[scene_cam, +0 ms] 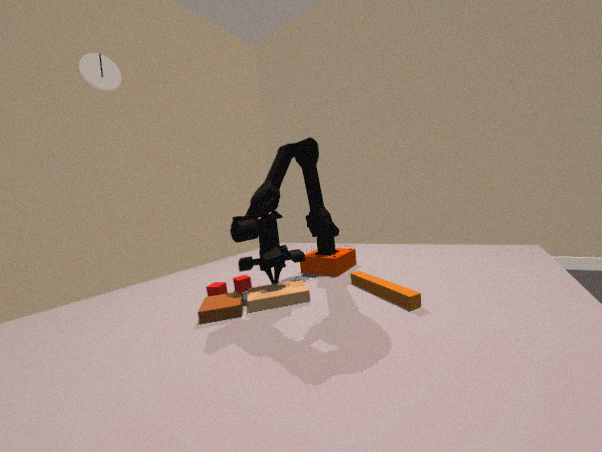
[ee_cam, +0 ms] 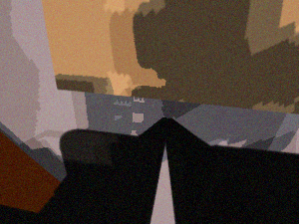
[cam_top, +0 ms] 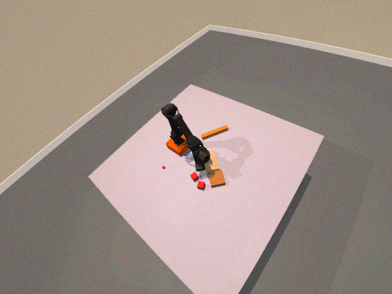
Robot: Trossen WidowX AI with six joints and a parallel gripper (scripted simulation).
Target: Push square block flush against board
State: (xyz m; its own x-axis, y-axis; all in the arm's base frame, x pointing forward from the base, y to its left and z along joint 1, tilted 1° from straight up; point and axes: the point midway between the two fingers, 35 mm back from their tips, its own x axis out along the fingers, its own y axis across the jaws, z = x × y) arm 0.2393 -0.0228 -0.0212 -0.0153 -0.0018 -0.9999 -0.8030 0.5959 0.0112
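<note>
The tan board lies 6 cm to the left of my gripper tip, 4 cm ahead of it and 1 cm above it. Also, from my gripper tip: tiny red cube 20 cm to the right, 19 cm behind; then long orange bar 28 cm to the left, 11 cm behind, 1 cm above; then orange-brown square block 17 cm ahead, 1 cm to the right, 1 cm above.
</note>
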